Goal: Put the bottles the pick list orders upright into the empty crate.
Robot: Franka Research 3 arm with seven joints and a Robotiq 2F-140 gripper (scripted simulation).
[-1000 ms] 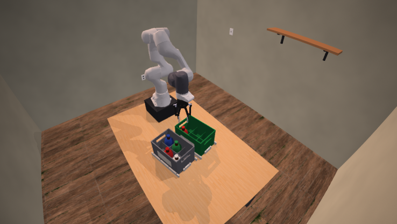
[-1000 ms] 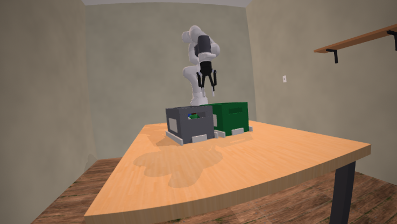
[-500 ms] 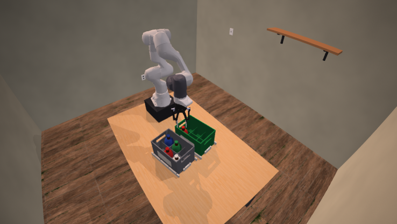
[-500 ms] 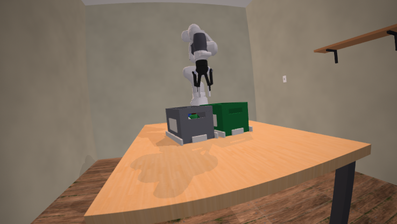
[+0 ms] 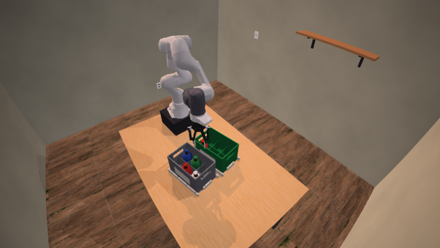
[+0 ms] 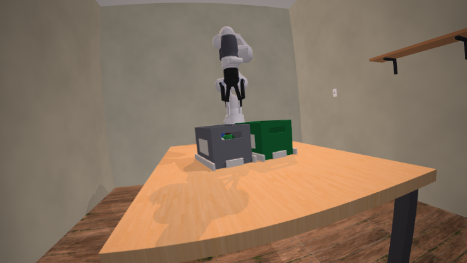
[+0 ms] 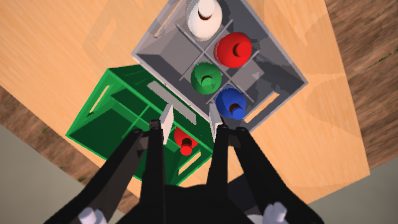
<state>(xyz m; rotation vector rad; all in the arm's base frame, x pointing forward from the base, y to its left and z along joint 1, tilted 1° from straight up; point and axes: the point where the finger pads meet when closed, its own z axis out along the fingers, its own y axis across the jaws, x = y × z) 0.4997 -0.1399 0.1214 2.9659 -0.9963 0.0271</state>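
My gripper is now 11 cm short of the white-labelled bottle, 12 cm to the left of it and 17 cm above it. From my hand the other things lie so: grey crate 1 cm ahead, 8 cm to the right, 17 cm below; then blue-label bottle 8 cm behind, 6 cm to the right, 17 cm below; then green-label bottle 4 cm to the right, 17 cm below.
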